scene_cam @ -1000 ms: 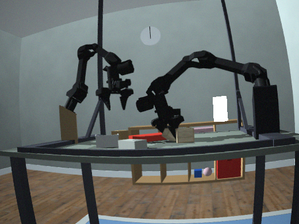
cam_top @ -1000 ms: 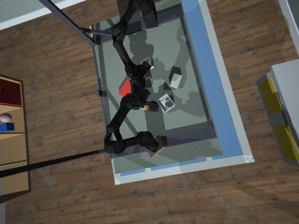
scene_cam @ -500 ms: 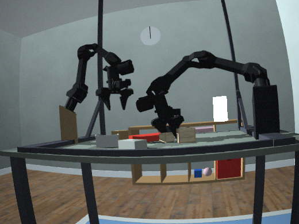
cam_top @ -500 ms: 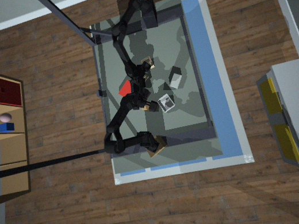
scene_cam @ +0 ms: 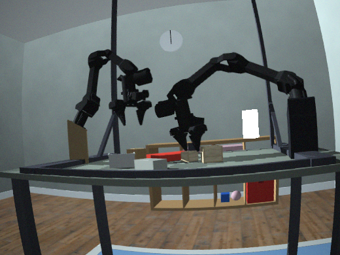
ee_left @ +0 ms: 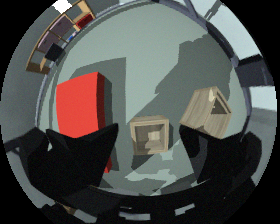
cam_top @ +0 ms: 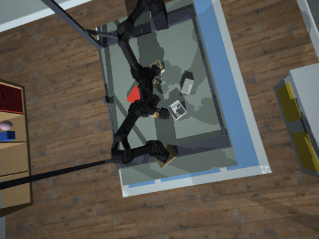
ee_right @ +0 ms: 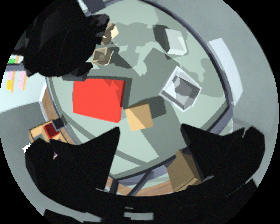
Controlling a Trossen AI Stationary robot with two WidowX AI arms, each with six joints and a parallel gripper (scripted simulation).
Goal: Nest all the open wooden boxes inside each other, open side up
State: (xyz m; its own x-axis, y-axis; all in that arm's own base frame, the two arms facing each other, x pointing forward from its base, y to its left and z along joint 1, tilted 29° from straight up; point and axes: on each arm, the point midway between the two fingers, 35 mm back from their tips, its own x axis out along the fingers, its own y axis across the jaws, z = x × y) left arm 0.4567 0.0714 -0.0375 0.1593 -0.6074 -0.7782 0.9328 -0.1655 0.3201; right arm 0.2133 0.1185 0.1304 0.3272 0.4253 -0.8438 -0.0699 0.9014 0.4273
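Now: the flat red box 80 mm behind my left hand, 110 mm to the right of it and 60 mm below it. Also, from my left hand: white block: 250 mm ahead, 60 mm to the right, 50 mm below; grey open box: 170 mm ahead, 210 mm to the right, 50 mm below.
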